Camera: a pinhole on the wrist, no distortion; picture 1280 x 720 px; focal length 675.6 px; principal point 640.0 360.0 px. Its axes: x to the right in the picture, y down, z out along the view. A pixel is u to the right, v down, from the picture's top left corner.
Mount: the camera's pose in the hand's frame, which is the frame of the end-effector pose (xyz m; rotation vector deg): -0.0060 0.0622 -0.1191 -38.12 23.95 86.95
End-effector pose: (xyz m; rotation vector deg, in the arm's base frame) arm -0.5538 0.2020 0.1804 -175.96 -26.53 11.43
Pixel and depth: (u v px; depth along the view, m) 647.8 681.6 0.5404
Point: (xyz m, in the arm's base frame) -0.7963 -0.2700 -0.0463
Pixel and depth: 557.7 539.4 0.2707
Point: -0.6201 -0.0262 0.0885
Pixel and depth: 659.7 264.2 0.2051
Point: -0.5083 0.0103 0.1353
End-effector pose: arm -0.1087 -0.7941 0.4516 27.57 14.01 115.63
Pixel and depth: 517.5 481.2 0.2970
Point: -0.1706 -0.9882 0.6229
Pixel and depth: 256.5 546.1 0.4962
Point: 0.0474 -1.0766 0.8307
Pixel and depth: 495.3 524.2 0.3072
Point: -0.1522 -1.0069 0.6271
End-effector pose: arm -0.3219 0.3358 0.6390 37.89 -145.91 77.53
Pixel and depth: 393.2 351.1 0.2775
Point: -0.3467 0.2991 0.4145
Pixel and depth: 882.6 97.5 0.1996
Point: -0.4758 0.4460 0.4713
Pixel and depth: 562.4 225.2 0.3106
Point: -0.4308 0.3266 0.3831
